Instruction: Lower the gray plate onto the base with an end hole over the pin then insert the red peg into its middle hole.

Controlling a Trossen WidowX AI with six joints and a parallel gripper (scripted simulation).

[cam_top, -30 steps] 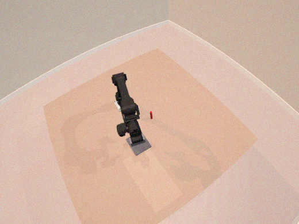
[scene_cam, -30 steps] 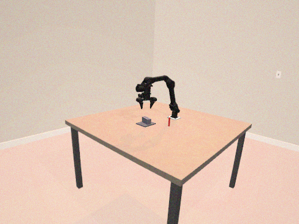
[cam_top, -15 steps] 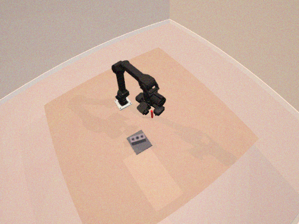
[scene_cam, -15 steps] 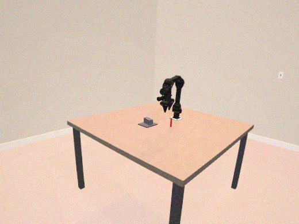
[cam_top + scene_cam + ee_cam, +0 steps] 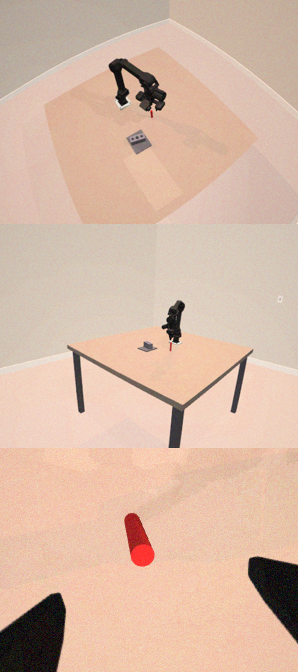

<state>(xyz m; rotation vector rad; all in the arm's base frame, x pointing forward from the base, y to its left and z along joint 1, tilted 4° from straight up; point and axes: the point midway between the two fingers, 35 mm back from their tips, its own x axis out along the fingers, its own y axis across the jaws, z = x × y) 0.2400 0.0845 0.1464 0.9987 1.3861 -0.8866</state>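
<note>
My gripper tip is now 7 cm above the red peg. From my gripper tip the other things lie so: gray plate (19 cm to the right, 10 cm ahead, 7 cm below); gray base (17 cm to the right, 10 cm below, 10 cm ahead).
</note>
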